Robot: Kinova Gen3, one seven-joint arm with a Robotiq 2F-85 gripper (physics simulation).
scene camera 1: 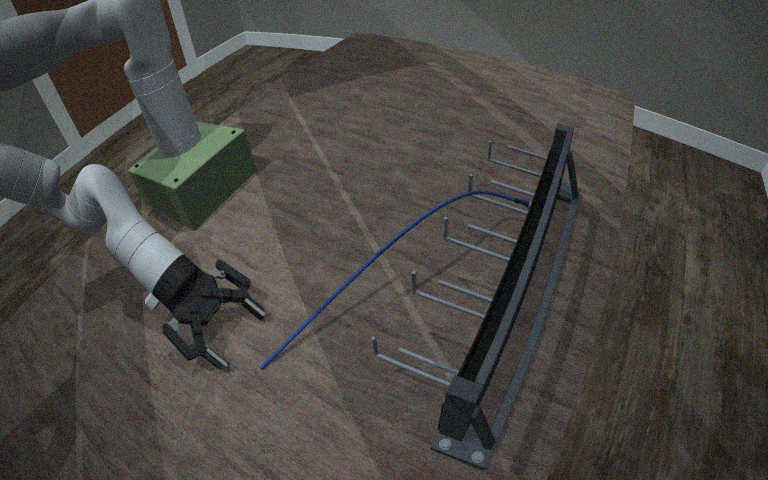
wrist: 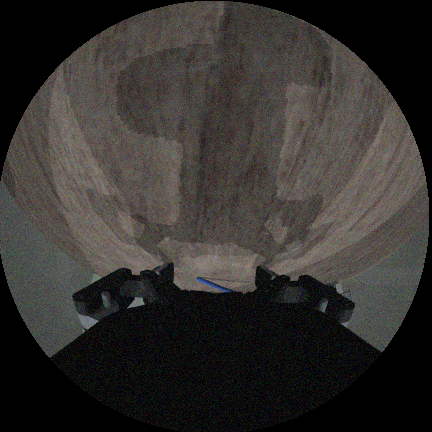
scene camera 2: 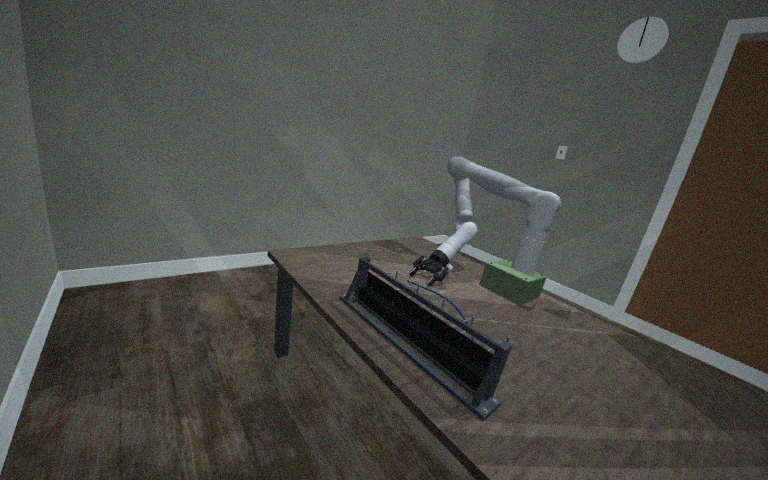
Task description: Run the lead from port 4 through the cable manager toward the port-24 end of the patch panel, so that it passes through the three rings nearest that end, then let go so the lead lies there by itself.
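Note:
The blue lead [scene camera 1: 362, 268] [scene camera 2: 444, 298] [wrist: 214, 284] leaves the patch panel [scene camera 1: 506, 283] [scene camera 2: 424, 325] near its far end in scene camera 1. It arches by the upright of the second ring from that end [scene camera 1: 501, 203], then slopes down to a free end off the rings. Whether it lies inside that ring is unclear. The middle ring [scene camera 1: 478, 249], the fourth ring [scene camera 1: 447, 303] and the nearest ring [scene camera 1: 413, 369] hold no lead. My gripper [scene camera 1: 245, 341] [scene camera 2: 421, 278] [wrist: 214, 274] is open and empty, a little beyond the lead's free end. Port numbers are unreadable.
The arm's green base block [scene camera 1: 220, 175] [scene camera 2: 512, 283] stands on the table behind the lead. The ring farthest from scene camera 1 [scene camera 1: 515, 168] juts out at the panel's far end. The panel's bolted foot [scene camera 1: 461, 450] stands at its near end. The table's edge runs behind the panel.

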